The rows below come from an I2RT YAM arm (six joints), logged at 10 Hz.
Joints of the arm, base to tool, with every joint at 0 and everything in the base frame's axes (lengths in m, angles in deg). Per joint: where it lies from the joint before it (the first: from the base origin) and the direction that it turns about. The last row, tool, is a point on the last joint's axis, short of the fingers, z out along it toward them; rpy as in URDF.
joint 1: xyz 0.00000 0.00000 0.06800 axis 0 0 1
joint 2: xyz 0.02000 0.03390 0.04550 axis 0 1 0
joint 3: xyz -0.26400 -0.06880 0.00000 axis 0 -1 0
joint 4: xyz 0.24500 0.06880 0.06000 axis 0 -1 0
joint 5: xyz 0.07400 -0.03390 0.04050 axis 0 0 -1
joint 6: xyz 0.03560 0.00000 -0.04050 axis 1 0 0
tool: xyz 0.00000 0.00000 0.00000 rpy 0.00 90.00 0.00
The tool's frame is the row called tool.
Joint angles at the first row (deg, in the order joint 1, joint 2, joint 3, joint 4, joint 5, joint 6):
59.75, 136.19, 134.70, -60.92, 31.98, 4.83
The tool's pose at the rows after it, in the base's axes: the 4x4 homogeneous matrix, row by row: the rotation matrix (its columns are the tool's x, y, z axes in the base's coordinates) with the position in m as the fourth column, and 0 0 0 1 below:
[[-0.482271, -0.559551, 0.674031, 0.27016], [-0.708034, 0.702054, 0.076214, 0.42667], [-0.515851, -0.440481, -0.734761, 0.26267], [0, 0, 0, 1]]
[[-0.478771, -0.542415, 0.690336, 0.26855], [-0.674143, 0.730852, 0.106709, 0.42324], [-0.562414, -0.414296, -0.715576, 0.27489], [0, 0, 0, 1]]
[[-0.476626, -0.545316, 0.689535, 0.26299], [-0.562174, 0.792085, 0.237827, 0.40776], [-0.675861, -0.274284, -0.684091, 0.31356], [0, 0, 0, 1]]
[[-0.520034, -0.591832, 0.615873, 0.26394], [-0.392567, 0.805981, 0.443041, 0.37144], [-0.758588, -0.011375, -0.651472, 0.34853], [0, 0, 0, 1]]
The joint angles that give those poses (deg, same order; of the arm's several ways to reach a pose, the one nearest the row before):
59.86, 135.55, 134.45, -60.07, 33.00, 4.21
59.81, 133.27, 132.74, -57.92, 32.89, 5.12
59.16, 126.10, 128.08, -52.80, 28.04, 7.88
55.77, 115.37, 117.64, -44.69, 15.07, 12.51

